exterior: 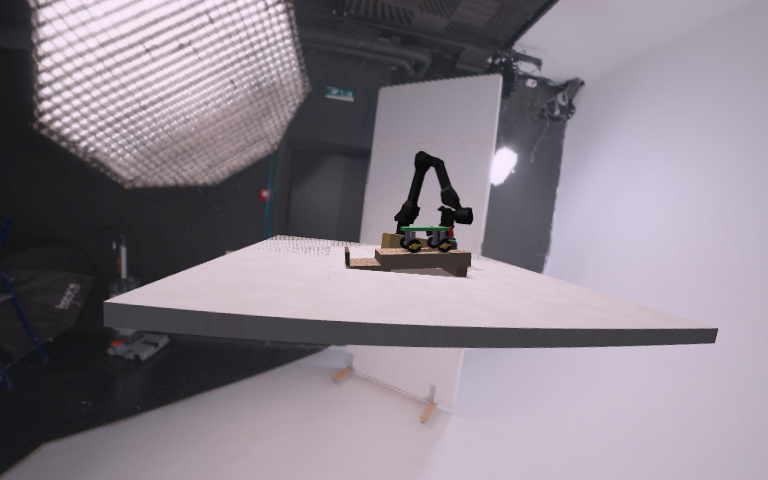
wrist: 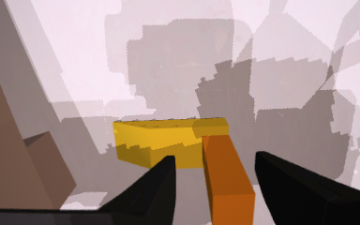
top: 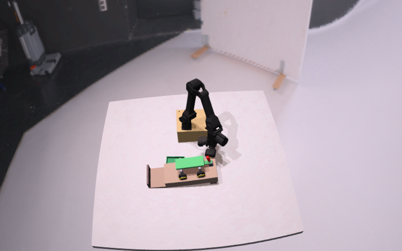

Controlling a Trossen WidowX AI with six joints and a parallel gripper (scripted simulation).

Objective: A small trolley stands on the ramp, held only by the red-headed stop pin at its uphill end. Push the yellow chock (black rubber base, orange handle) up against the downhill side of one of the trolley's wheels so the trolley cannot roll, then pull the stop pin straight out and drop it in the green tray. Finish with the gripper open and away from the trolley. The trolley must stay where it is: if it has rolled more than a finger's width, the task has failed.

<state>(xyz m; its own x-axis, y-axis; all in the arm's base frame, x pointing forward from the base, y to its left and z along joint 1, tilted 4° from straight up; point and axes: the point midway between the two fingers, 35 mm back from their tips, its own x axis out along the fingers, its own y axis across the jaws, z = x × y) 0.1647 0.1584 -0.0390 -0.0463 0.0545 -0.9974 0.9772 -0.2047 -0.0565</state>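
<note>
Right now the green tray is 50 mm ahead of my gripper tip, 230 mm to the right of it and 40 mm below it. Also, from my gripper tip: yellow chock 20 mm ahead, 10 mm to the right, 10 mm below; red-headed stop pin 140 mm ahead, 20 mm to the right, 100 mm above; ramp 160 mm ahead, 140 mm to the right, 20 mm above.
</note>
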